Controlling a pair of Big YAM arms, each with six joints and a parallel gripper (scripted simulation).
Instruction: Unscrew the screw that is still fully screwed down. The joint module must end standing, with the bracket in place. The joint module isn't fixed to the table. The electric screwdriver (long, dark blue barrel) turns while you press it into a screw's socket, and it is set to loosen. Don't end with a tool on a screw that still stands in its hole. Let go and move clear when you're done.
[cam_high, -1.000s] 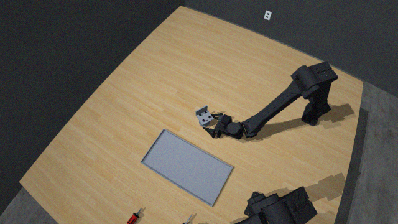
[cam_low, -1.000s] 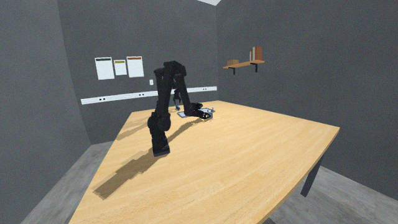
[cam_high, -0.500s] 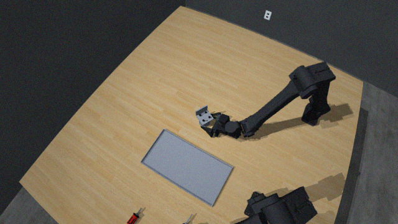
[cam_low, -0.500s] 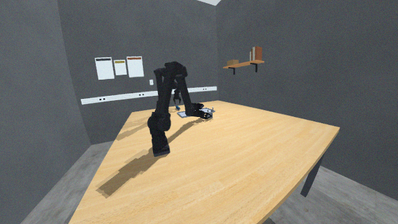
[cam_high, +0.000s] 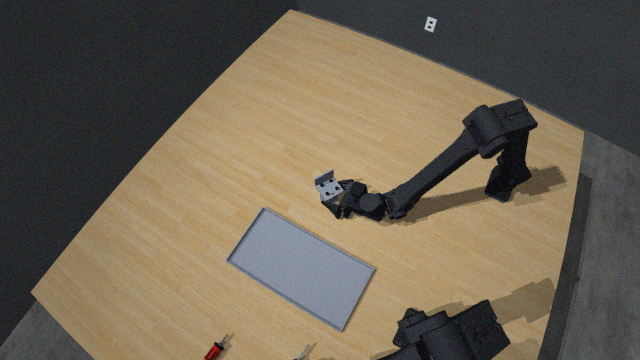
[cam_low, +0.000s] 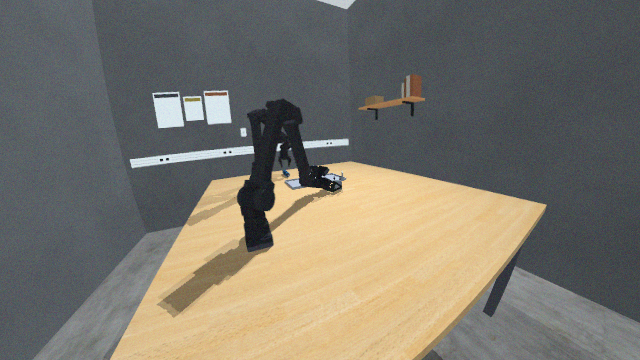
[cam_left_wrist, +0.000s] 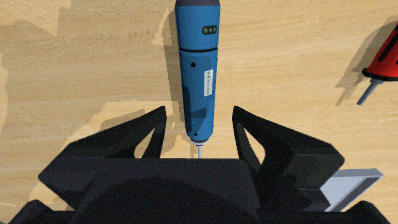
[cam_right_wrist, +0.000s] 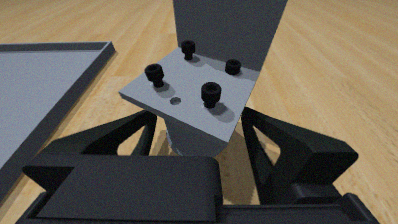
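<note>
My right hand is 1 cm below the joint module. From my right hand the other things lie so: grey bracket (5 cm above); then grey tray (8 cm behind, 25 cm to the left, 2 cm below).
</note>
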